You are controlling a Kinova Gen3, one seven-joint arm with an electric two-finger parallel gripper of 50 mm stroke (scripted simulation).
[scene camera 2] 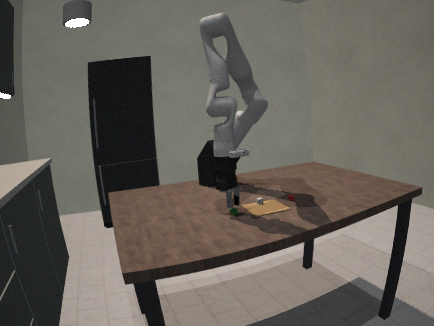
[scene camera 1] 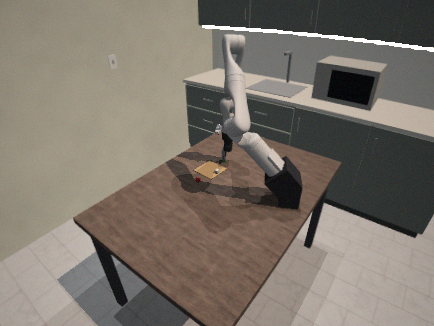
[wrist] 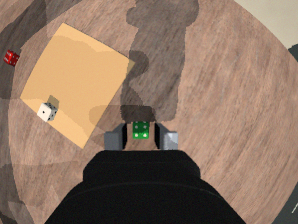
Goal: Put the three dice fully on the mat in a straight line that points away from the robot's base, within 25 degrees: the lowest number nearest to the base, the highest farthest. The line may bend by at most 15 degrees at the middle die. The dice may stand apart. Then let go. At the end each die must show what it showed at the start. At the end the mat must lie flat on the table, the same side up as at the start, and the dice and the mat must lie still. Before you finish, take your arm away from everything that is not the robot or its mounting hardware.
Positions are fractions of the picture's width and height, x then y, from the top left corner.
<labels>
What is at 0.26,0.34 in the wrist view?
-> A tan mat.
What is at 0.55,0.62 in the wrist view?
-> The gripper.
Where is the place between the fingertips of the gripper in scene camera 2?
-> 0.54,0.63
</labels>
